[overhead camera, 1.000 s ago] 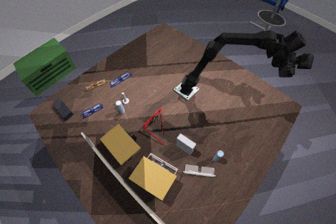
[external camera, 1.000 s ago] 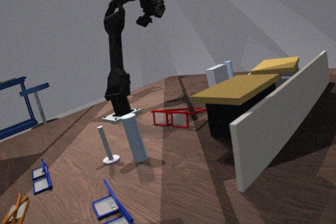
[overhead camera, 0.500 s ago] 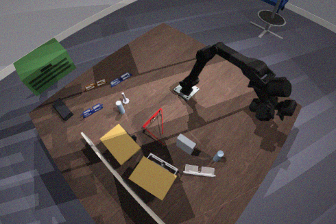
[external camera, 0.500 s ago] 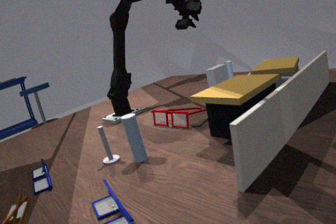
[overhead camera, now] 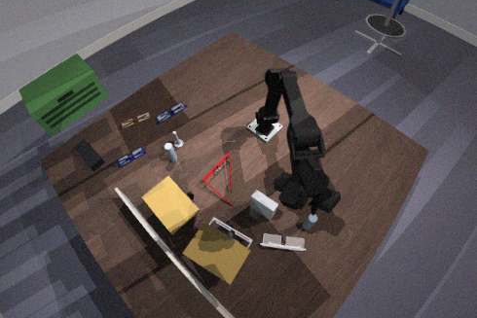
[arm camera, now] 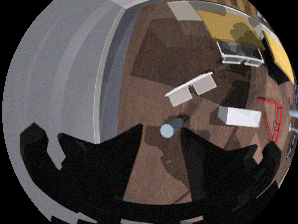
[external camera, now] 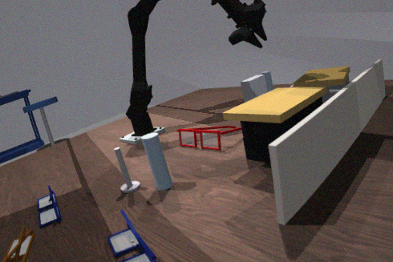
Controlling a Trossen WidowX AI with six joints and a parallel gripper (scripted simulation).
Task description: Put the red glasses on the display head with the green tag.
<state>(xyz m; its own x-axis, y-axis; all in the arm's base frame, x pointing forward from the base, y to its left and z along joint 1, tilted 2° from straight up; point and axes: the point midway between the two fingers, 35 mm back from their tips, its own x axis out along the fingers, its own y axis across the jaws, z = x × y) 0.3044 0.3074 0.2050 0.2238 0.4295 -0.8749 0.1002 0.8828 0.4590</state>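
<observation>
My gripper tip is 59 cm to the left of the white post, 17 cm above it and 3 cm past it. Also, from my gripper tip: dark box: 88 cm to the right, 26 cm ahead, 18 cm below; then white box: 14 cm below, 13 cm to the right, 1 cm ahead; then long white board: 33 cm ahead, 29 cm to the right, 14 cm below.
</observation>
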